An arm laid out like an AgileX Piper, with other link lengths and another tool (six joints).
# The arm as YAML. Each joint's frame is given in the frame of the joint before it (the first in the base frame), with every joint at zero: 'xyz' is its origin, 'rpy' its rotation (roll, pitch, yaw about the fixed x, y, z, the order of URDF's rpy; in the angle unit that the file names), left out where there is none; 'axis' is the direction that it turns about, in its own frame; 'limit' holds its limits. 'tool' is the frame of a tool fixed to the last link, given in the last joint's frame.
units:
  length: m
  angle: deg
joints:
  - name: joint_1
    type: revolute
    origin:
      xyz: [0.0, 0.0, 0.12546]
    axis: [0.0, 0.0, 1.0]
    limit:
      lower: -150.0
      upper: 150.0
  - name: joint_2
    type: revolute
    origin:
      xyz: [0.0, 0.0, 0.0]
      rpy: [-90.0, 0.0, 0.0]
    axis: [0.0, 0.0, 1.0]
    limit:
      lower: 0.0
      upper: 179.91
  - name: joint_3
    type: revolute
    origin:
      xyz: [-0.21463, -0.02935, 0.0]
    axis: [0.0, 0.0, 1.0]
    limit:
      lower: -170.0
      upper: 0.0
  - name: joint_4
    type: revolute
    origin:
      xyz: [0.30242, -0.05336, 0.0]
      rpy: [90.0, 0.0, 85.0]
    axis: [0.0, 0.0, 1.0]
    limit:
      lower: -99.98
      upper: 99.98
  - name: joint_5
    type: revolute
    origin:
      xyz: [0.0, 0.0, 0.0]
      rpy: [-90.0, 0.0, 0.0]
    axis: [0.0, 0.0, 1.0]
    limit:
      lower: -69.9
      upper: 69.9
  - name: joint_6
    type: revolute
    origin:
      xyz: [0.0, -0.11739, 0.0]
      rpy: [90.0, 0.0, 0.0]
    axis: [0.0, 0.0, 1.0]
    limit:
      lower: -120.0
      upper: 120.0
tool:
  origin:
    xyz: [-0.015, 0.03, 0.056]
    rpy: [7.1, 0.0, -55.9]
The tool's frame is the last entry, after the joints.
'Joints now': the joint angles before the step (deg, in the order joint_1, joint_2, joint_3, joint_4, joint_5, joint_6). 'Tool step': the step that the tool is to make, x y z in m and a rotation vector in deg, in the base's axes. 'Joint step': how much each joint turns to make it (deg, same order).
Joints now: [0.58 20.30 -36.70 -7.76 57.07 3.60]
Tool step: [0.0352 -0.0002 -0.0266 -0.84 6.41 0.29]
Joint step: [0.01 12.61 -2.70 -0.67 -3.52 0.01]
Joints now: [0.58 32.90 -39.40 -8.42 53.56 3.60]
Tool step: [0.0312 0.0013 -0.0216 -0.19 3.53 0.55]
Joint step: [-0.01 10.66 -2.81 -0.13 -4.36 0.09]
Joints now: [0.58 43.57 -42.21 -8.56 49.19 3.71]
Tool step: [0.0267 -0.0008 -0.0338 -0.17 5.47 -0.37]
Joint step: [0.00 10.98 -2.70 -0.84 -2.72 1.09]
